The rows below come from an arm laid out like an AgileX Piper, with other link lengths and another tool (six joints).
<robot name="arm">
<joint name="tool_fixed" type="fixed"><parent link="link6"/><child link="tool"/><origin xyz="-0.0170 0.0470 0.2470" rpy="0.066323 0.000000 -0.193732"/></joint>
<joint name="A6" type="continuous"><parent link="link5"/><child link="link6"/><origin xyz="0.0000 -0.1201 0.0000" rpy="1.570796 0.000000 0.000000"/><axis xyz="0 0 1"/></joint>
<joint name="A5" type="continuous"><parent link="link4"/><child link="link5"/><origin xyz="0.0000 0.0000 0.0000" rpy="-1.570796 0.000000 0.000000"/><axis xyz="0 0 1"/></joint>
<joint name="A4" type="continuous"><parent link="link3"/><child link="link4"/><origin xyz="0.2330 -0.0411 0.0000" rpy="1.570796 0.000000 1.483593"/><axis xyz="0 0 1"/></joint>
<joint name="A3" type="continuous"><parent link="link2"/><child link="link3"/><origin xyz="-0.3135 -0.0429 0.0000" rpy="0.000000 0.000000 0.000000"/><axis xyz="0 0 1"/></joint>
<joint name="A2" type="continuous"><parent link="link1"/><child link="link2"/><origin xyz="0.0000 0.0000 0.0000" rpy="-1.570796 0.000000 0.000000"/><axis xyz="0 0 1"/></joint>
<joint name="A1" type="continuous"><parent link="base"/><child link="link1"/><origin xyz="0.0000 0.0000 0.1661" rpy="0.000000 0.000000 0.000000"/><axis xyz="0 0 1"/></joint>
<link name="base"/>
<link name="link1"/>
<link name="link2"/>
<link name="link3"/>
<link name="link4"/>
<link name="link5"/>
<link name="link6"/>
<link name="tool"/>
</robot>
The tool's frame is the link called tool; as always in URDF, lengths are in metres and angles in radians. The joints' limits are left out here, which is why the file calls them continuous.
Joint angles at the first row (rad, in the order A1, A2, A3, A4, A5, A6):
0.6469, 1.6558, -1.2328, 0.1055, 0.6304, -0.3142
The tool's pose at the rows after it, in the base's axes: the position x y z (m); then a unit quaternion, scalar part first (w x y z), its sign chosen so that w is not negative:
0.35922 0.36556 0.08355 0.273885 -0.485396 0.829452 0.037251
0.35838 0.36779 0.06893 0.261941 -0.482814 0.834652 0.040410
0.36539 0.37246 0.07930 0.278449 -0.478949 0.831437 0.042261
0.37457 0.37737 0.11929 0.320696 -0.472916 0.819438 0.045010
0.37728 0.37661 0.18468 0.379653 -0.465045 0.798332 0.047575
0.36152 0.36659 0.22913 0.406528 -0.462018 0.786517 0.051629
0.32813 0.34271 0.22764 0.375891 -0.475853 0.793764 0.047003
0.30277 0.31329 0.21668 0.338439 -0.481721 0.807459 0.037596
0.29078 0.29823 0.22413 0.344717 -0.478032 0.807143 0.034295
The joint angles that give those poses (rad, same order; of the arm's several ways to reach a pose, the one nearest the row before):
0.6469, 1.7326, -1.2307, 0.1201, 0.6260, -0.3142
0.6469, 1.7670, -1.2307, 0.1333, 0.6154, -0.3142
0.6469, 1.7552, -1.2307, 0.1354, 0.5925, -0.3142
0.6469, 1.6852, -1.2307, 0.1310, 0.5736, -0.3142
0.6469, 1.5601, -1.2307, 0.1194, 0.5729, -0.3142
0.6469, 1.4472, -1.2307, 0.1172, 0.6269, -0.3142
0.6447, 1.3744, -1.2307, 0.1068, 0.7680, -0.3142
0.6241, 1.3250, -1.2267, 0.0967, 0.8959, -0.3141
0.6137, 1.2549, -1.1911, 0.0917, 0.9178, -0.3142

